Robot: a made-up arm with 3 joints. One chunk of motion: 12 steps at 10 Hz.
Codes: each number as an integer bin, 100 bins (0 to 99) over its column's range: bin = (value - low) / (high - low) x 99, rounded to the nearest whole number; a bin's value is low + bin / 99 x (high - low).
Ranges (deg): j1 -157..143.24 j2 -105.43..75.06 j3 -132.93..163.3
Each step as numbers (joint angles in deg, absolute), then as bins.
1 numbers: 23.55 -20.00 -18.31
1 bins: 60 47 38
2 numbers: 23.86 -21.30 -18.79
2 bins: 60 46 38
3 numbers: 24.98 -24.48 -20.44
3 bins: 60 44 38
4 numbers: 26.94 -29.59 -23.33
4 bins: 61 42 37
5 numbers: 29.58 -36.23 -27.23
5 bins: 62 38 35
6 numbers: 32.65 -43.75 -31.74
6 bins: 63 34 34
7 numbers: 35.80 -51.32 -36.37
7 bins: 64 30 32
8 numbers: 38.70 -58.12 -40.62
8 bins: 65 26 31
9 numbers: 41.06 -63.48 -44.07
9 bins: 65 23 30
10 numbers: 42.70 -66.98 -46.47
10 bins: 66 21 29
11 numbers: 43.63 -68.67 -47.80
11 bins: 66 20 28
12 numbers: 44.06 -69.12 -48.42
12 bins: 66 20 28
